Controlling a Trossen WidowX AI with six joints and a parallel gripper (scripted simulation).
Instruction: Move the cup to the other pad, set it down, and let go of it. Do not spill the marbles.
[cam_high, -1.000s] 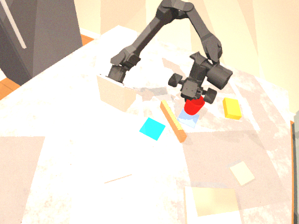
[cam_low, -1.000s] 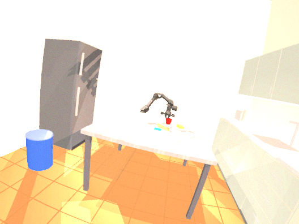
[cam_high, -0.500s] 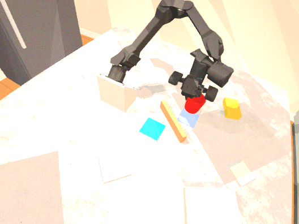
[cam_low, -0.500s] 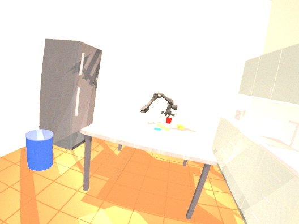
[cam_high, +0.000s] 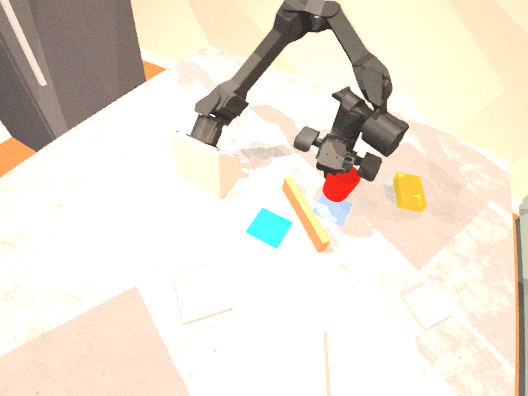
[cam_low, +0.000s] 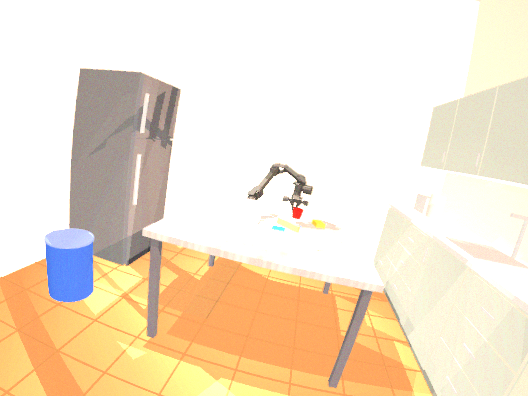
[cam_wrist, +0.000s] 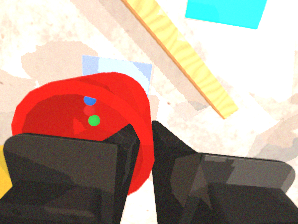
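The green marble lies 4 cm ahead of my gripper tip, 2 cm to the left of it and 2 cm below it. Also, from my gripper tip: blue marble: 5 cm ahead, 2 cm below; red cup: 3 cm ahead; wooden bar: 1 cm behind, 6 cm to the right, 9 cm below.
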